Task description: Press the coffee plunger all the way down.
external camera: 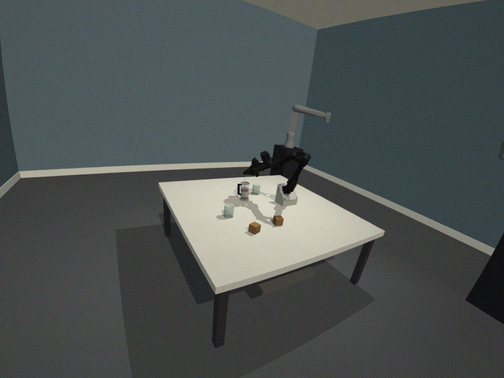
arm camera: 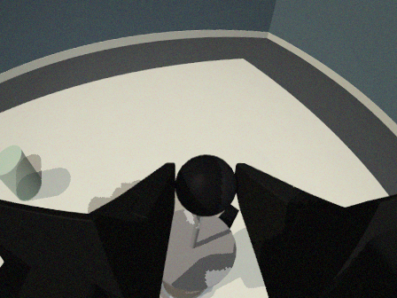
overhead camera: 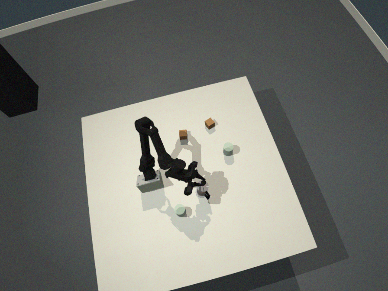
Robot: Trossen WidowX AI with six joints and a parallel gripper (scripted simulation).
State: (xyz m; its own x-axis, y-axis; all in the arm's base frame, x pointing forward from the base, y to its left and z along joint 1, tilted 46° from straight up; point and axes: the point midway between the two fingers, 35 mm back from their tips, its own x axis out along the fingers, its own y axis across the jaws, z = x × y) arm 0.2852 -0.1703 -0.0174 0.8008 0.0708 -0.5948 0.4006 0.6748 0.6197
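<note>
My gripper tip is 110 mm above the coffee press, 10 mm to the left of it and 10 mm past it.
</note>
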